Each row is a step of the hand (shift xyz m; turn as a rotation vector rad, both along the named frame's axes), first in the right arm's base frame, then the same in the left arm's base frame.
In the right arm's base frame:
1: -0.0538 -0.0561 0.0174 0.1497 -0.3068 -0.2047
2: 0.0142 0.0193 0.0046 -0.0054 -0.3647 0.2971
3: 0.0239 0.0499 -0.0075 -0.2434 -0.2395 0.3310
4: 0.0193 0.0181 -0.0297 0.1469 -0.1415 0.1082
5: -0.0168 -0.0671 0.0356 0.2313 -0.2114 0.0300
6: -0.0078 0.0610 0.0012 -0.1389 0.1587 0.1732
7: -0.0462 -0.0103 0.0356 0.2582 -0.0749 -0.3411
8: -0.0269 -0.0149 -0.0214 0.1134 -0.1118 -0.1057
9: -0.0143 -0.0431 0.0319 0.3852 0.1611 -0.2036
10: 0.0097 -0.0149 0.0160 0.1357 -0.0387 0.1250
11: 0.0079 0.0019 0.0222 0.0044 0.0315 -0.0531
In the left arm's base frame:
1: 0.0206 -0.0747 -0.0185 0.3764 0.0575 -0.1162
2: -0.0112 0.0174 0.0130 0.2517 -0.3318 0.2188
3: -0.0308 0.0454 0.0103 0.0282 -0.4566 0.1299
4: -0.0007 0.0375 -0.0133 0.1668 -0.0190 0.1586
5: 0.0431 -0.0628 0.0158 0.2819 0.0457 0.1324
6: -0.0566 0.0239 0.0016 -0.2366 -0.1071 0.0839
7: -0.0194 -0.0558 0.0045 0.2530 0.3172 -0.1549
8: 0.0052 -0.0159 -0.0335 0.1703 0.0784 -0.0371
9: 0.0242 -0.0473 0.0159 0.0776 0.4556 0.0470
10: 0.0140 -0.0084 0.0175 0.0691 0.0154 0.1747
11: -0.0027 -0.0045 0.0231 -0.0143 0.0451 -0.0399

